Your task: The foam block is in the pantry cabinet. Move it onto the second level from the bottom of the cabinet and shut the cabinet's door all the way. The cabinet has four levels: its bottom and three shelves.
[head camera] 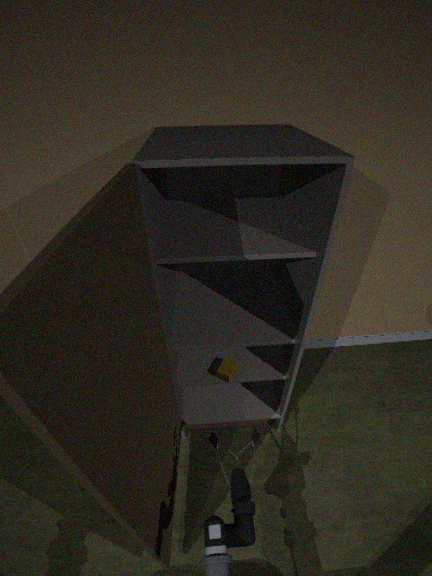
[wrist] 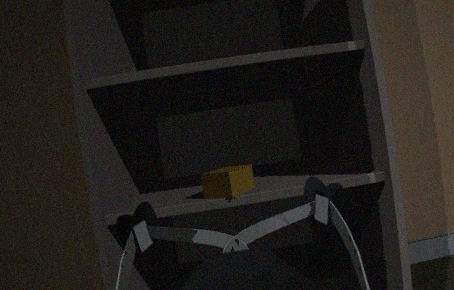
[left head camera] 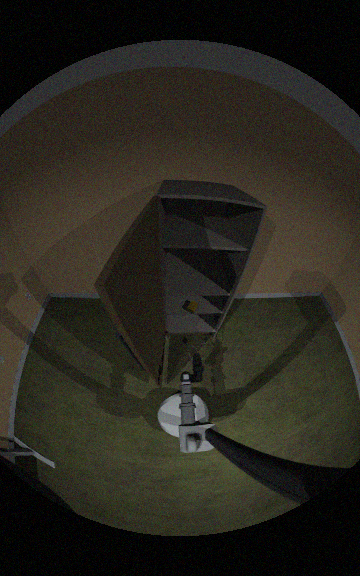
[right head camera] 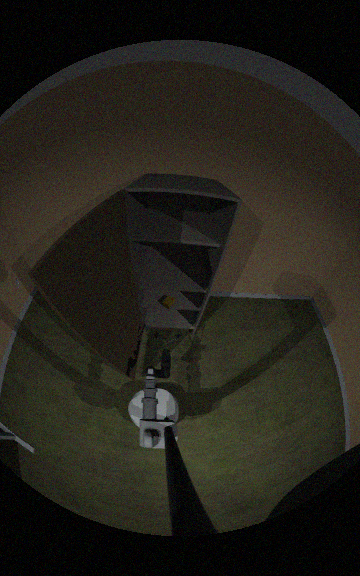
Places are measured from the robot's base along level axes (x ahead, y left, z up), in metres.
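Pixels of known places: gripper, between the fingertips: [head camera: 233,431] [wrist: 230,207] [left head camera: 194,336] [right head camera: 166,331].
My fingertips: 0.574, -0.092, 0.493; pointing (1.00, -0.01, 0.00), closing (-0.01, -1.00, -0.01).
Observation:
Ahead of a thing's pixels: the offset from my fingertips to its top centre, as dx, dy, dz. "pt": to the spot under its first point.
The yellow foam block @[+0.284, -0.006, +0.008] [head camera: 227,369] [left head camera: 190,306] [right head camera: 168,301] [wrist: 227,182] rests on the lowest shelf [head camera: 267,381] [wrist: 370,178], the second level from the bottom of the grey pantry cabinet @[pt +0.359, -0.054, +0.879] [head camera: 245,145] [left head camera: 200,189] [right head camera: 180,182]. The cabinet's brown door @[pt -0.200, +0.257, +0.719] [head camera: 90,350] [left head camera: 132,280] [right head camera: 85,280] stands wide open on the left. My gripper [head camera: 235,437] [wrist: 230,207] is open and empty, outside the cabinet in front of its lower part. In the wrist view its fingertips frame the block from a distance, and they do not touch it.
The arm [left head camera: 187,400] [right head camera: 150,395] is drawn in over the round white base [left head camera: 169,415] [right head camera: 137,407]. The door's lower free corner reaches close to the left of the wrist. A wall stands behind the cabinet. The room is dim.

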